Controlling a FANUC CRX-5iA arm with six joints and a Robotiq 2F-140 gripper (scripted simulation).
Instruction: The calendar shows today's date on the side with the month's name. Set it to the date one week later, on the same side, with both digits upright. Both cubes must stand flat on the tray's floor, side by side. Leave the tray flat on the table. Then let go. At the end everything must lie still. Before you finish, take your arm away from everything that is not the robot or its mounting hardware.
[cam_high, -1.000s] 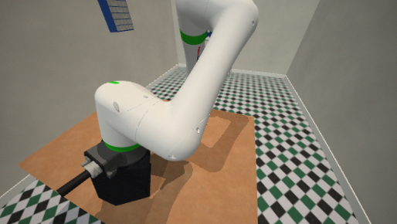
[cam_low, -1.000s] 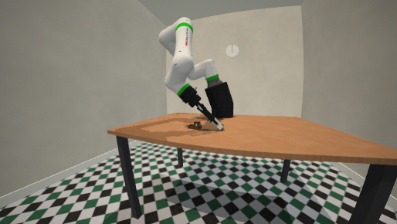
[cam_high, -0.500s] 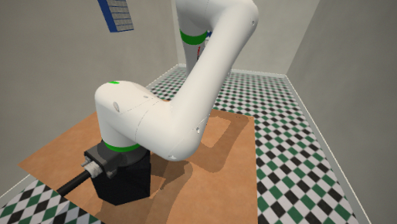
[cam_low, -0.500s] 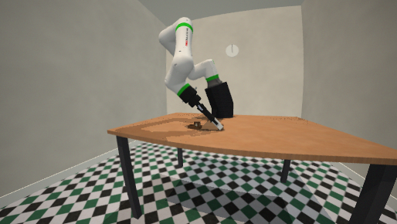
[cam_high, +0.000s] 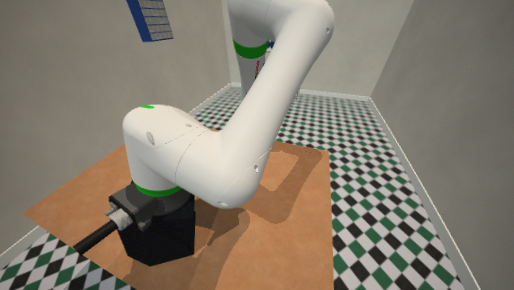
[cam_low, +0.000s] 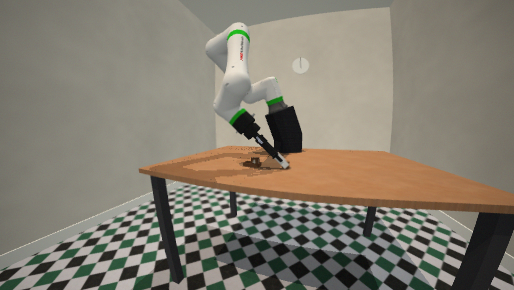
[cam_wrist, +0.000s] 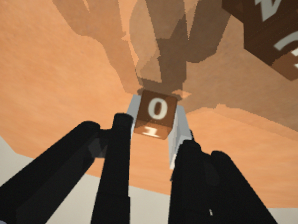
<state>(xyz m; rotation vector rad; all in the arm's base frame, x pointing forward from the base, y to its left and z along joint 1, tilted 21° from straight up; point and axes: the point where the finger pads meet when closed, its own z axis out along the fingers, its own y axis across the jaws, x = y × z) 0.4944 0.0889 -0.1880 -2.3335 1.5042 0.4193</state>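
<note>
The brown cube is 2 cm to the left of my hand, 2 cm below it and 1 cm behind it. From my hand the other things lie so: brown calendar tray (14 cm to the right, 3 cm below).
</note>
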